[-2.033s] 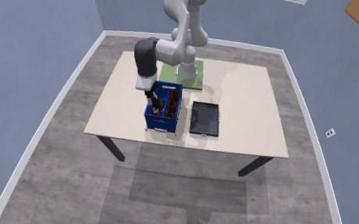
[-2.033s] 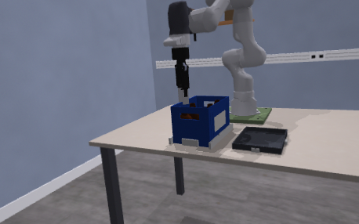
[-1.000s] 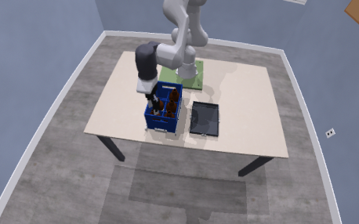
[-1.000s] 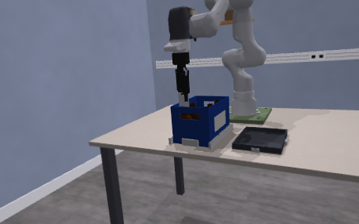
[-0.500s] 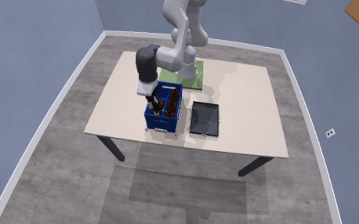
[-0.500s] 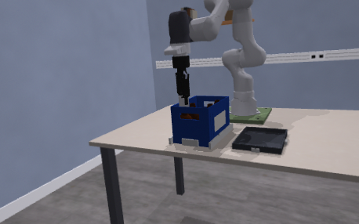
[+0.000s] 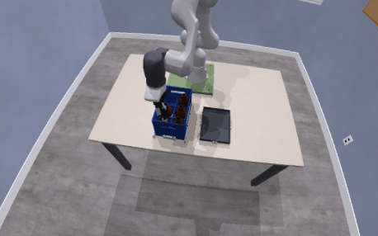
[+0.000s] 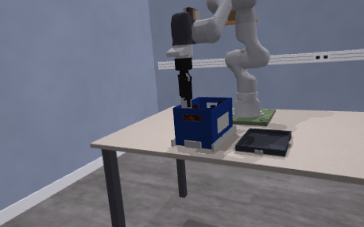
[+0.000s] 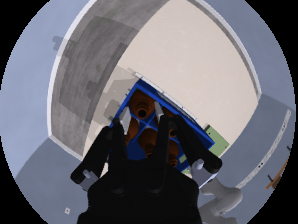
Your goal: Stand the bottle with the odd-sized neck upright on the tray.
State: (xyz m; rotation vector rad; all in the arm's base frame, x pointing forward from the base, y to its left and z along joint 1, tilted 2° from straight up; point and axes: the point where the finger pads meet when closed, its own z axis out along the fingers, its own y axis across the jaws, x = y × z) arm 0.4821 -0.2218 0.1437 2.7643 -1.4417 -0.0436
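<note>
The blue crate is 80 mm behind my hand, 60 mm to the left of it and 90 mm below it. Round my hand: dark tray (40 mm behind, 330 mm to the left, 160 mm below); then bottle (160 mm behind, 120 mm to the left, 90 mm below).
</note>
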